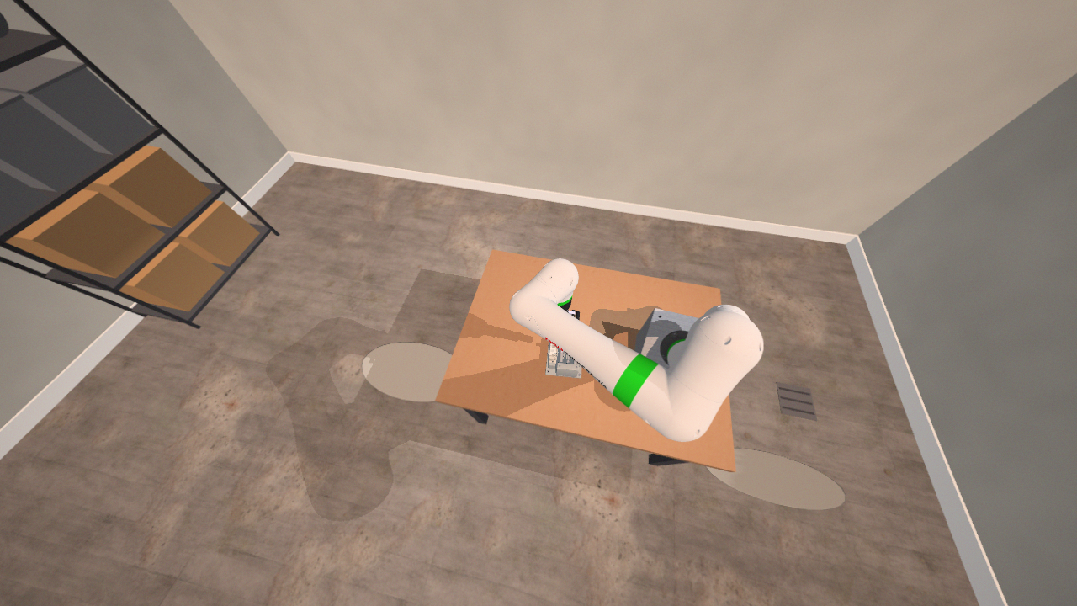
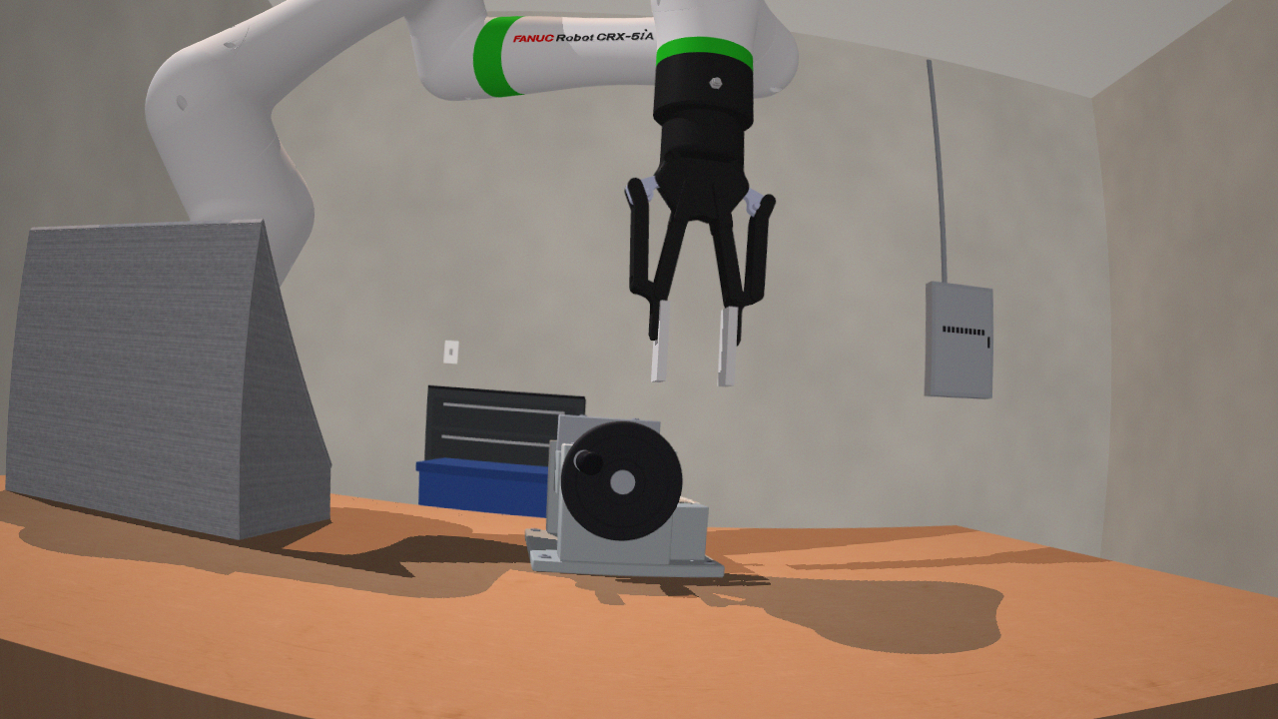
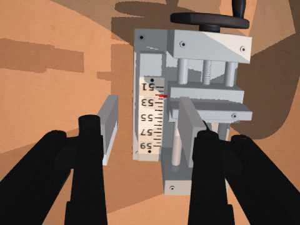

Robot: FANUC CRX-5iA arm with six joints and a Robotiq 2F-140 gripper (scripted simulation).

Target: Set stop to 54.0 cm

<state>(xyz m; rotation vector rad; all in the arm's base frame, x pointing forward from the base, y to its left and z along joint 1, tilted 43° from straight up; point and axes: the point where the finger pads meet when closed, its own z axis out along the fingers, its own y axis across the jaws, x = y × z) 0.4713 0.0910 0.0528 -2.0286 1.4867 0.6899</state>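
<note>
Now: hand 60 mm past the black crank knob, 130 mm to the left of it and 100 mm above it. The rest, counted from my hand: sliding stop block: 60 mm behind, 100 mm below; black handwheel: 60 mm behind, 120 mm to the right, 100 mm below.
</note>
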